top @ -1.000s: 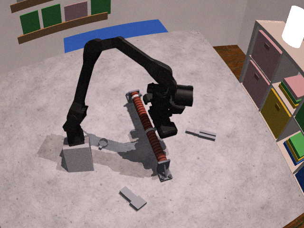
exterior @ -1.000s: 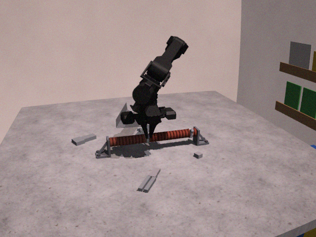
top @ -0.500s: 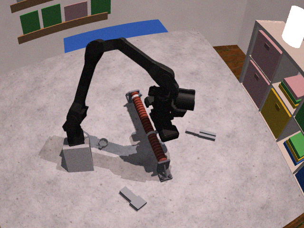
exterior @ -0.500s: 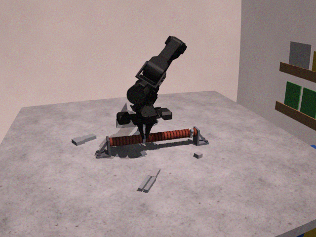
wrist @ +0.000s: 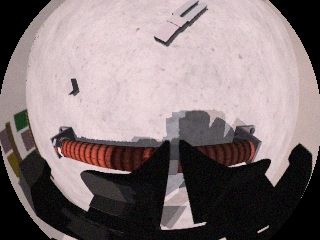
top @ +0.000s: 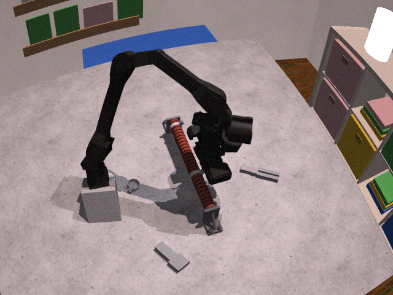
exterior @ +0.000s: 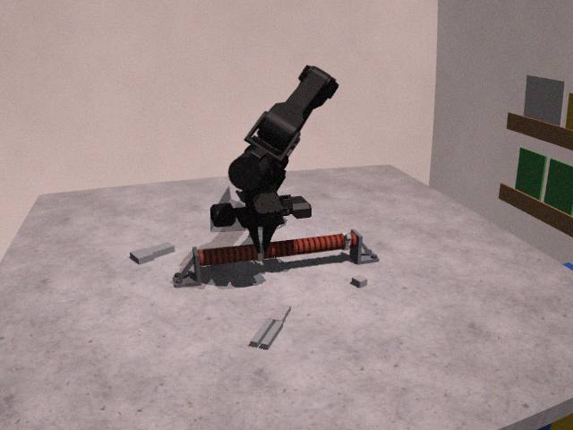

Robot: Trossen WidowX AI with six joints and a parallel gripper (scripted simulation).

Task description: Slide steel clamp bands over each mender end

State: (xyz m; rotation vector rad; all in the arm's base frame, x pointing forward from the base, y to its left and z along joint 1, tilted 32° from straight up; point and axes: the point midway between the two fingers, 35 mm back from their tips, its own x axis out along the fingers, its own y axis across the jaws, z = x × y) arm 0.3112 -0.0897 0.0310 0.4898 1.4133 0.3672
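Right now my hand is 180 mm to the right of the small grey block, 90 mm above it and 80 mm short of it.
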